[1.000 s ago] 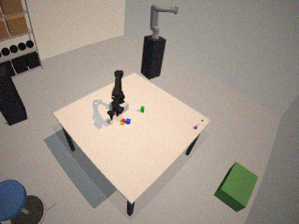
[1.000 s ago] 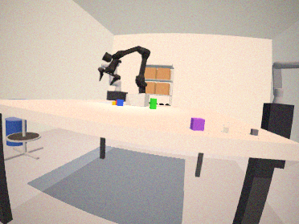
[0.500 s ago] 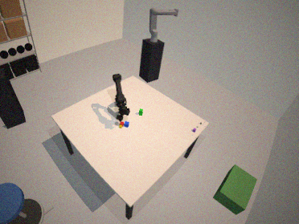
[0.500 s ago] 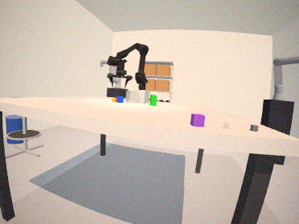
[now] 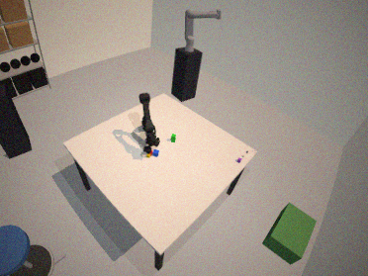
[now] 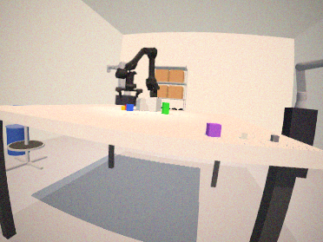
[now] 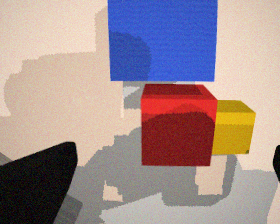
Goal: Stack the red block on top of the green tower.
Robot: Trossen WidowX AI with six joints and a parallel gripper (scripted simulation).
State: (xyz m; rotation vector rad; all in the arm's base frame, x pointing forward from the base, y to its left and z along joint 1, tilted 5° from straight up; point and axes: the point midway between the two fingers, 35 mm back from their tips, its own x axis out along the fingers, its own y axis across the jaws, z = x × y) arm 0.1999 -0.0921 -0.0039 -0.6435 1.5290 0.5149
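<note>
Now: gripper tip 3 cm above the red block. From my gripper tip the other things lie so: purple block: 50 cm ahead, 62 cm to the left, 4 cm below; then small yellow block: 2 cm ahead, 3 cm to the right, 4 cm below; then blue block: 3 cm ahead, 4 cm to the left, 3 cm below.
</note>
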